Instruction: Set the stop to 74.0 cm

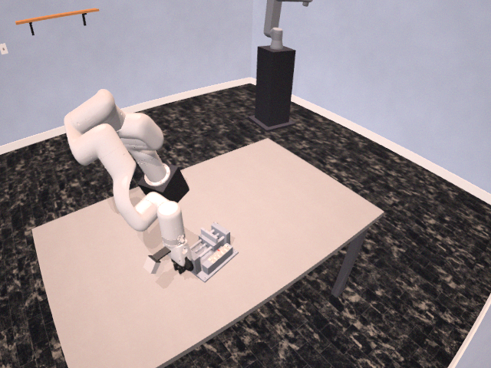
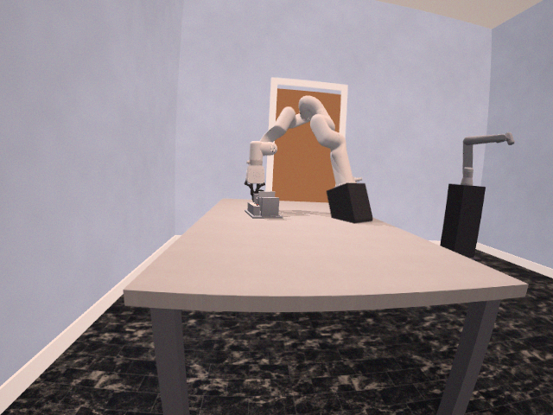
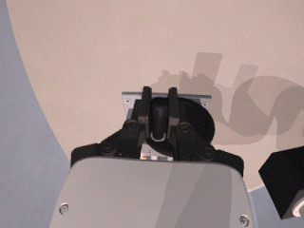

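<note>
My gripper is now 1 cm to the right of the handwheel knob. From my hand the other things lie so: sliding stop block 7 cm behind, 16 cm to the left, 1 cm below; black handwheel 1 cm behind, 2 cm to the left, 1 cm below.
</note>
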